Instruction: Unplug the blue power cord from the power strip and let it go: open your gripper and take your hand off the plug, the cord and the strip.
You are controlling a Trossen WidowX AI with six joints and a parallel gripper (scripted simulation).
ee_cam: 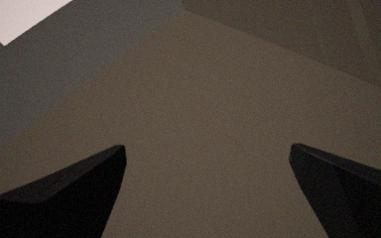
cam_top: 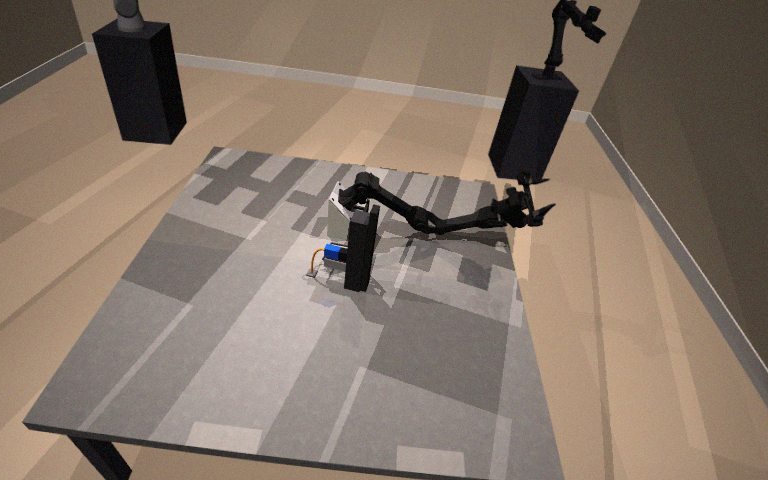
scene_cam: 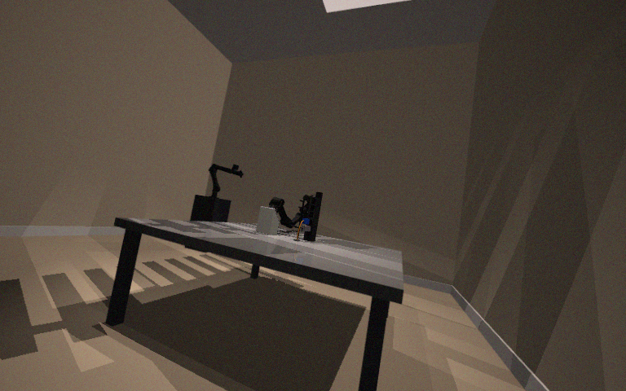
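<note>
The blue plug lies 14 cm ahead of my gripper tip, 67 cm to the right of it and 20 cm below it. Also, from my gripper tip: black power strip: 16 cm ahead, 60 cm to the right, 19 cm below.
</note>
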